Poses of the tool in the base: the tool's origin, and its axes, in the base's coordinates. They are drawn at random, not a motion.
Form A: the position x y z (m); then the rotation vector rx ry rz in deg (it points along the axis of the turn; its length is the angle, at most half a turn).
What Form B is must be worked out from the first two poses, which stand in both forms.
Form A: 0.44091, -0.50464, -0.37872, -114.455, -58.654, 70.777
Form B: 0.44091, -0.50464, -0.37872, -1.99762, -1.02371, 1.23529
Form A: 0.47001, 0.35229, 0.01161, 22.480, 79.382, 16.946
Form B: 0.47001, 0.35229, 0.01161, 0.39235, 1.38548, 0.29576
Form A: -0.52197, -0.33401, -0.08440, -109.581, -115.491, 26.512
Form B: -0.52197, -0.33401, -0.08440, -1.91255, -2.01570, 0.46272
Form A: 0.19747, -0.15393, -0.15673, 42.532, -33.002, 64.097
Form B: 0.19747, -0.15393, -0.15673, 0.74232, -0.57599, 1.11870
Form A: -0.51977, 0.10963, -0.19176, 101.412, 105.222, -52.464
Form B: -0.51977, 0.10963, -0.19176, 1.76997, 1.83647, -0.91567
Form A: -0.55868, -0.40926, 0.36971, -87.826, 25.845, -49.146
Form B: -0.55868, -0.40926, 0.36971, -1.53285, 0.45108, -0.85776
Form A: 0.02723, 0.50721, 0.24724, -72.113, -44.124, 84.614
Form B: 0.02723, 0.50721, 0.24724, -1.25861, -0.77011, 1.47679
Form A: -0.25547, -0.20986, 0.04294, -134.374, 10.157, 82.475
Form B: -0.25547, -0.20986, 0.04294, -2.34527, 0.17727, 1.43946
